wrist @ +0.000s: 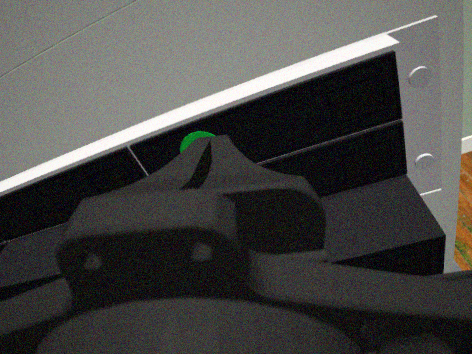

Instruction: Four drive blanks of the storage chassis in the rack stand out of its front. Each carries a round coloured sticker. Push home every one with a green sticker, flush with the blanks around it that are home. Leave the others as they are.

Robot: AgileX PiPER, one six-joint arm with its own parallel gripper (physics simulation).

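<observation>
The black drive blank [320, 105] with the green sticker [194, 141] is in the top row at the right in the wrist view. No top face of it shows; its front looks level with the blank [60, 187] to its left and the one [365, 150] below it, with thin seams between. My gripper [215, 157] is shut and empty. Its tips are at the sticker and hide its lower right part; whether they touch cannot be told. The other stickers do not show in this view.
A dark block [380, 207] stands out below the right-hand blanks, with its top face showing. Another dark top face [35, 250] shows at lower left. A bright rim [250, 92] runs above the blanks. The rack's side strip [425, 120] with round studs is at the right.
</observation>
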